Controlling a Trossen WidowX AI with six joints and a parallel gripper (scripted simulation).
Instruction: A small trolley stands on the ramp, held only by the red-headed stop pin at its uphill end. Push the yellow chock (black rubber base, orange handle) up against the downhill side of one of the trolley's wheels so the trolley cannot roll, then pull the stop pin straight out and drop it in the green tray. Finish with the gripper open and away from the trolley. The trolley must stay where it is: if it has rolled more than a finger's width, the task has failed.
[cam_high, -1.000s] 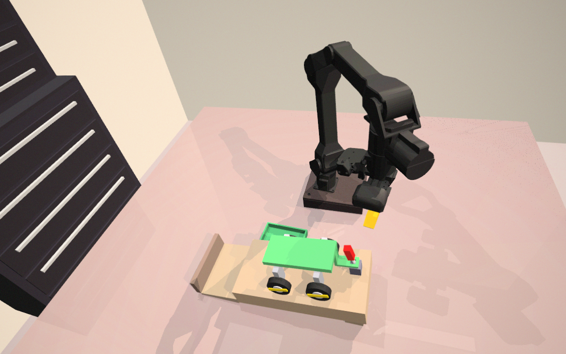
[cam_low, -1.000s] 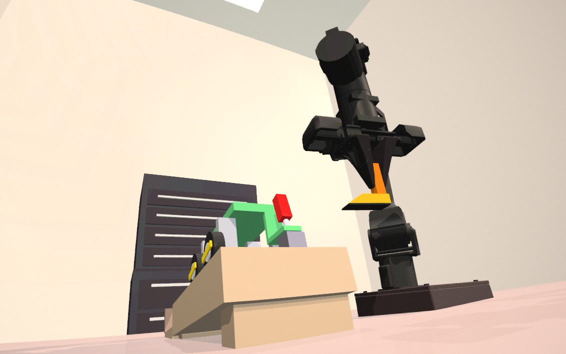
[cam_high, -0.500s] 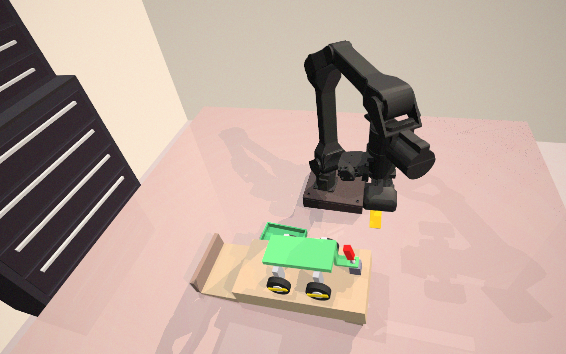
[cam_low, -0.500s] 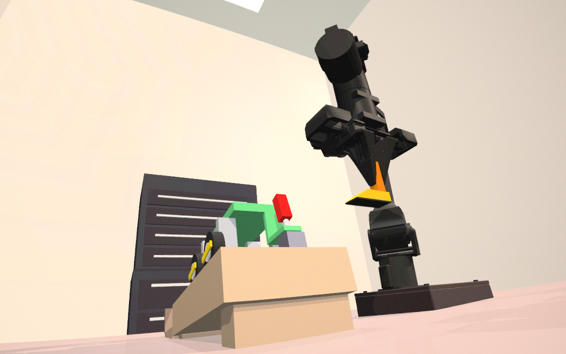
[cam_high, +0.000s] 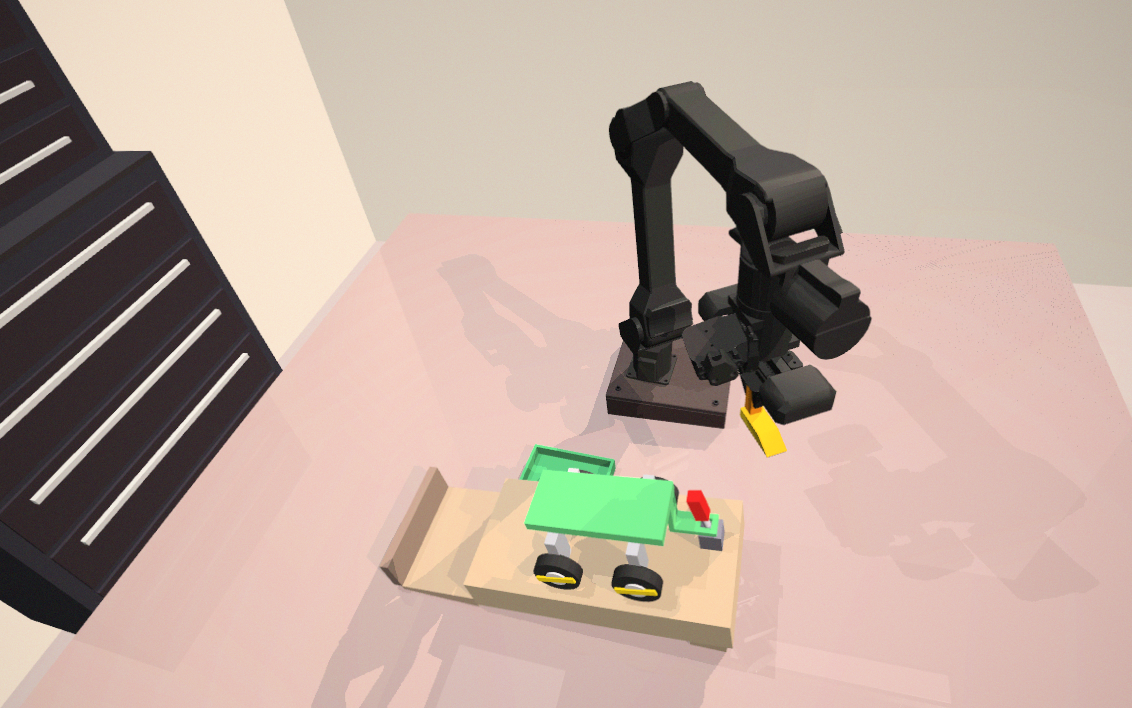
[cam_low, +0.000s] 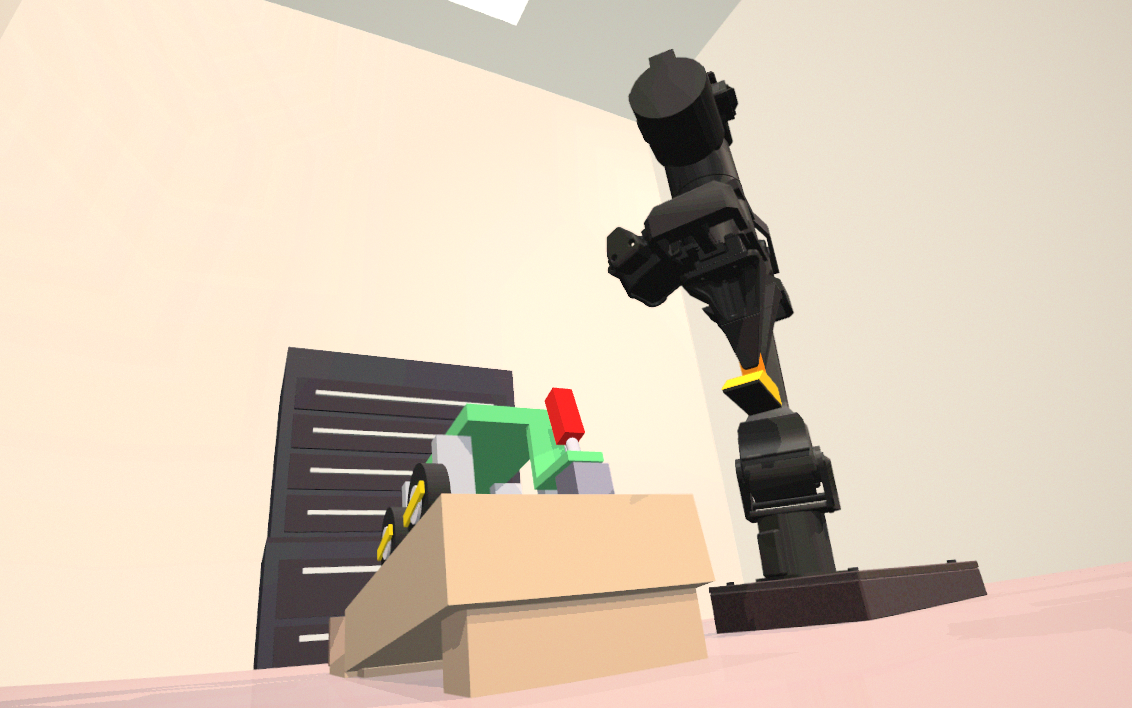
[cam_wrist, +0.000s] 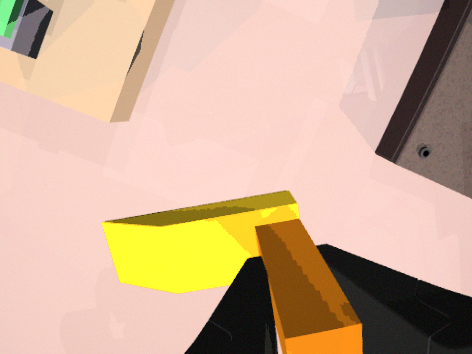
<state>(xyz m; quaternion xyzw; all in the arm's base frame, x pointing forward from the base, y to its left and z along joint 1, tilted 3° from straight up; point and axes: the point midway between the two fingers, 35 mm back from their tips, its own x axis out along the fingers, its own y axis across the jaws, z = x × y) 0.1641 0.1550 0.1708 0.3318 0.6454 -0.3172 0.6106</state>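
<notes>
Now: gripper tip 20 mm short of the yellow chock, 10 mm to the right of it and 10 mm above it. The rest, counted from my gripper tip: red-headed stop pin (130 mm ahead, 50 mm below, 30 mm to the right); tan ramp (160 mm ahead, 140 mm to the right, 130 mm below); green trolley (160 mm ahead, 130 mm to the right, 60 mm below).
</notes>
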